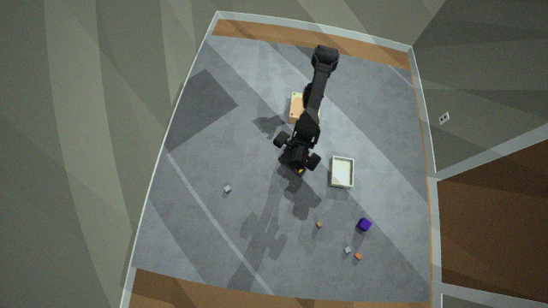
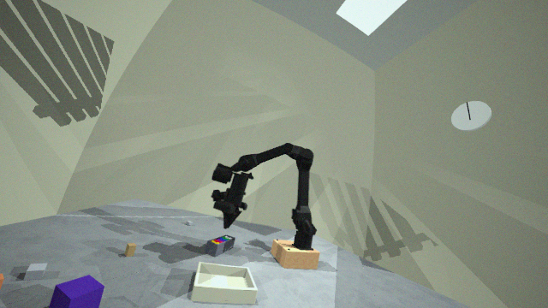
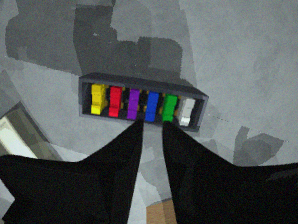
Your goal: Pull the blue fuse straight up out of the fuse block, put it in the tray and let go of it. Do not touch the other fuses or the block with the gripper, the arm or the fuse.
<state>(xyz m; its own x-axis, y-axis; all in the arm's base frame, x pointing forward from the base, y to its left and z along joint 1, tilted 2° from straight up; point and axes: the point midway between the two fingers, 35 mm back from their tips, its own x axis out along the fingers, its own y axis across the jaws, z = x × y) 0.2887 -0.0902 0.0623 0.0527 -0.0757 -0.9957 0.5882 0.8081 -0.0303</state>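
Now: the blue fuse 5 cm below my gripper tip. The rest, counted from my gripper tip: tan cube 26 cm ahead, 11 cm to the left, 7 cm below; cream tray 3 cm ahead, 23 cm to the left, 8 cm below; purple cube 27 cm ahead, 31 cm to the left, 6 cm below.
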